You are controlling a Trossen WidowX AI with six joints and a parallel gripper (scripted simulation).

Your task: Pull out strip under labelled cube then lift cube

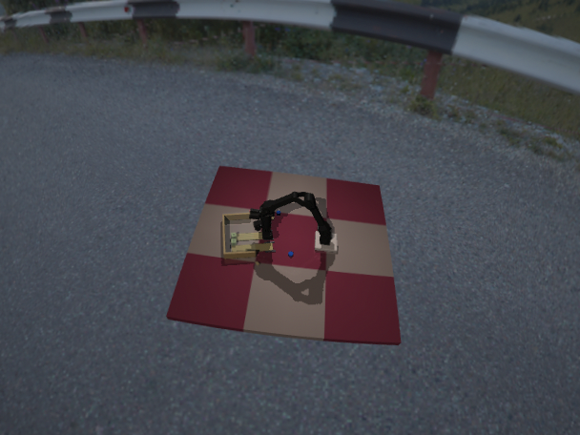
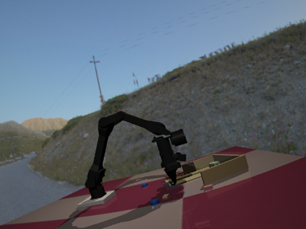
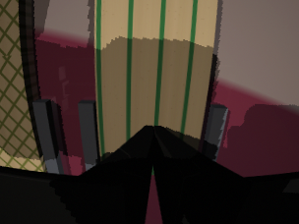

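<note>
The cross-hatched strip is 120 mm to the left of my gripper tip and 70 mm ahead of it. Also, from my gripper tip: tan block 160 mm to the right, 20 mm behind; then pink block 190 mm to the right, 130 mm ahead.
</note>
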